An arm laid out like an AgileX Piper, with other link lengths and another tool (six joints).
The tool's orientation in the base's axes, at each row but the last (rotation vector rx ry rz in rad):
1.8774, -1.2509, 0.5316
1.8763, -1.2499, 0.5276
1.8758, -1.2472, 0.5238
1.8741, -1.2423, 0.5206
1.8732, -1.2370, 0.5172
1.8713, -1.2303, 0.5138
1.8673, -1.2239, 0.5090
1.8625, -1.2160, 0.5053
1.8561, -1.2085, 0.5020
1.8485, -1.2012, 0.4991
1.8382, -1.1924, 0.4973
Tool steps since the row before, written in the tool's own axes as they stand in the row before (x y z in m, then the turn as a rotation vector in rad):
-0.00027, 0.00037, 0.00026, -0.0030, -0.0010, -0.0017
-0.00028, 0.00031, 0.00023, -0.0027, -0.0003, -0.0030
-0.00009, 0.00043, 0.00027, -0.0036, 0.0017, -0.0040
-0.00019, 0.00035, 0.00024, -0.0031, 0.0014, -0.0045
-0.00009, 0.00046, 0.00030, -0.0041, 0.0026, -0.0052
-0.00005, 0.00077, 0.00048, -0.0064, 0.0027, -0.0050
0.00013, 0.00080, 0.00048, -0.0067, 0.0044, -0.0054
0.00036, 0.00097, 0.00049, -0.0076, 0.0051, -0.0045
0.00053, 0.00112, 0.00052, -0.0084, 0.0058, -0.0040
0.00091, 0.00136, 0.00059, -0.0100, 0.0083, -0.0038
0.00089, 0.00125, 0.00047, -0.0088, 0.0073, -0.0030
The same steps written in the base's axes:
-0.00047, -0.00013, -0.00020, -0.0002, 0.0033, -0.0015
-0.00042, -0.00008, -0.00021, -0.0006, 0.0040, -0.0003
-0.00045, -0.00025, -0.00005, -0.0027, 0.0049, 0.0005
-0.00042, -0.00015, -0.00014, -0.0022, 0.0051, 0.0010
-0.00048, -0.00028, -0.00005, -0.0036, 0.0060, 0.0012
-0.00076, -0.00050, 0.00000, -0.0047, 0.0071, -0.0005
-0.00070, -0.00061, 0.00015, -0.0063, 0.0073, 0.0002
-0.00075, -0.00077, 0.00038, -0.0075, 0.0069, -0.0006
-0.00081, -0.00092, 0.00056, -0.0085, 0.0068, -0.0012
-0.00085, -0.00121, 0.00091, -0.0115, 0.0071, -0.0013
-0.00074, -0.00107, 0.00093, -0.0101, 0.0060, -0.0013

